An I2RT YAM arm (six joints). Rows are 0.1 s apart.
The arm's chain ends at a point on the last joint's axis. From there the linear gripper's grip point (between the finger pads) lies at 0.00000 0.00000 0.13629 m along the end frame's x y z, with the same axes.
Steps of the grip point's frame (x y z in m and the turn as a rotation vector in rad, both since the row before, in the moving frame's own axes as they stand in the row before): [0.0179 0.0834 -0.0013 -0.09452 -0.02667 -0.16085]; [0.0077 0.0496 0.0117 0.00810 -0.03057 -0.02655]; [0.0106 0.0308 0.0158 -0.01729 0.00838 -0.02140]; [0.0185 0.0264 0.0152 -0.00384 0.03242 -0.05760]
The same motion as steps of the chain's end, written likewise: [0.0205 0.0703 -0.0006 -0.09452 -0.02667 -0.16085]; [0.0119 0.0506 0.0118 0.00810 -0.03057 -0.02655]; [0.0094 0.0285 0.0158 -0.01729 0.00838 -0.02140]; [0.0141 0.0260 0.0153 -0.00384 0.03242 -0.05760]
